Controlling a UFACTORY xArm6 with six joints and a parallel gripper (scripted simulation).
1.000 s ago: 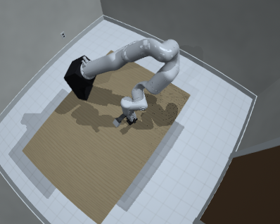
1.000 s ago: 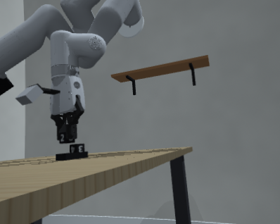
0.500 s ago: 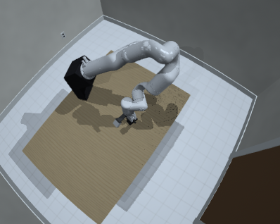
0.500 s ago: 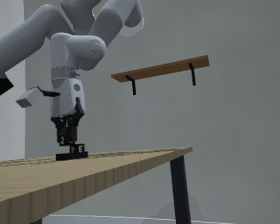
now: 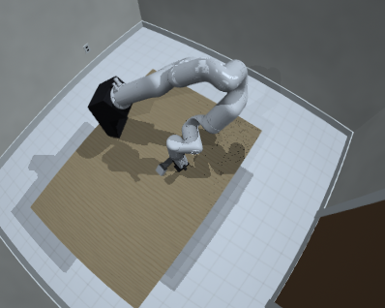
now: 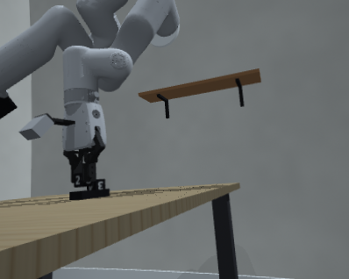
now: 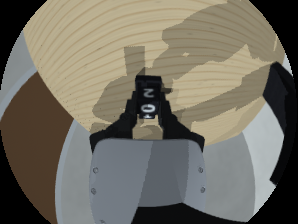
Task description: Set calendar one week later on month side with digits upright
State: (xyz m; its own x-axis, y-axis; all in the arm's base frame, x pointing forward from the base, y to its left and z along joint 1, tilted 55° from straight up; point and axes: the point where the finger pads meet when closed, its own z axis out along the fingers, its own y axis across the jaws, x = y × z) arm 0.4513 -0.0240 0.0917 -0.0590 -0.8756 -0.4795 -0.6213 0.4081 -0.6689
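Now: the black calendar tray 2 cm to the left of my hand and 5 cm below it. From my hand the other things lie so: black cube: 3 cm to the left, 3 cm below.
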